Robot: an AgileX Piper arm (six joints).
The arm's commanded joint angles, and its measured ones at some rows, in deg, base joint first. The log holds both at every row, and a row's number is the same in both.
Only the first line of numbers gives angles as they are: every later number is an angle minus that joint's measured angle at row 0.
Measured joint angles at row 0: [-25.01 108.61 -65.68 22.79 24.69 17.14]
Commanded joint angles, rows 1 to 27: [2.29 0.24 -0.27 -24.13 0.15 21.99]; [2.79 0.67 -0.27 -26.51 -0.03 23.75]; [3.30 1.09 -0.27 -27.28 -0.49 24.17]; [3.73 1.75 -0.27 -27.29 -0.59 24.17]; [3.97 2.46 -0.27 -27.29 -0.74 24.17]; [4.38 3.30 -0.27 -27.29 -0.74 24.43]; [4.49 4.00 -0.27 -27.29 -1.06 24.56]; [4.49 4.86 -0.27 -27.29 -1.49 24.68]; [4.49 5.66 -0.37 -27.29 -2.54 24.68]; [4.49 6.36 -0.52 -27.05 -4.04 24.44]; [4.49 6.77 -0.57 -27.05 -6.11 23.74]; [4.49 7.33 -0.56 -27.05 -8.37 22.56]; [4.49 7.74 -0.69 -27.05 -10.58 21.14]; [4.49 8.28 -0.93 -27.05 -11.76 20.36]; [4.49 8.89 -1.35 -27.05 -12.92 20.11]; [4.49 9.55 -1.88 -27.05 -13.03 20.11]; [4.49 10.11 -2.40 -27.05 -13.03 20.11]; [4.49 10.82 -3.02 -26.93 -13.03 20.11]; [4.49 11.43 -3.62 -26.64 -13.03 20.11]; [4.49 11.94 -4.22 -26.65 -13.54 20.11]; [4.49 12.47 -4.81 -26.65 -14.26 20.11]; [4.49 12.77 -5.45 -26.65 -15.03 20.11]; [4.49 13.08 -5.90 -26.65 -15.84 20.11]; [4.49 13.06 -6.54 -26.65 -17.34 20.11]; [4.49 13.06 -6.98 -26.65 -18.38 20.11]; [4.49 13.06 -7.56 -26.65 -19.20 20.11]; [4.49 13.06 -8.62 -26.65 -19.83 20.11]
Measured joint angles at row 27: [4.41 13.05 -5.89 -26.48 -15.46 20.83]
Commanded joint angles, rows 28 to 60: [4.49 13.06 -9.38 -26.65 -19.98 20.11]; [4.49 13.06 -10.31 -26.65 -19.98 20.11]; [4.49 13.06 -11.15 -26.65 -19.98 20.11]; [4.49 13.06 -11.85 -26.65 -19.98 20.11]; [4.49 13.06 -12.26 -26.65 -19.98 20.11]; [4.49 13.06 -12.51 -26.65 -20.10 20.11]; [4.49 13.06 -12.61 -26.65 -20.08 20.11]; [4.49 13.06 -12.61 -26.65 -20.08 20.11]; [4.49 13.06 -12.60 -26.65 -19.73 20.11]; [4.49 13.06 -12.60 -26.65 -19.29 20.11]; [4.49 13.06 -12.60 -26.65 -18.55 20.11]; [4.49 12.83 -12.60 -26.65 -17.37 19.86]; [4.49 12.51 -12.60 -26.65 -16.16 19.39]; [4.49 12.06 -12.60 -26.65 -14.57 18.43]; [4.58 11.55 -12.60 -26.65 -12.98 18.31]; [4.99 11.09 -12.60 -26.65 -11.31 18.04]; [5.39 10.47 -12.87 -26.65 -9.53 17.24]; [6.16 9.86 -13.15 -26.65 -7.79 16.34]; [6.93 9.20 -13.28 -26.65 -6.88 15.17]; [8.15 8.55 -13.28 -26.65 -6.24 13.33]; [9.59 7.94 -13.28 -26.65 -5.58 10.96]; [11.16 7.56 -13.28 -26.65 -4.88 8.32]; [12.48 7.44 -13.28 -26.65 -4.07 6.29]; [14.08 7.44 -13.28 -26.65 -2.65 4.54]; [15.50 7.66 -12.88 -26.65 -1.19 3.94]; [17.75 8.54 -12.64 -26.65 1.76 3.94]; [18.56 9.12 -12.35 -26.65 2.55 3.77]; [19.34 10.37 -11.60 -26.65 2.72 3.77]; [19.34 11.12 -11.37 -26.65 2.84 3.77]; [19.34 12.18 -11.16 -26.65 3.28 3.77]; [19.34 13.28 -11.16 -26.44 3.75 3.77]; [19.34 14.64 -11.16 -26.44 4.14 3.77]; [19.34 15.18 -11.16 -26.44 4.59 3.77]
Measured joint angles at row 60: [19.30 13.27 -11.38 -26.35 3.67 4.42]
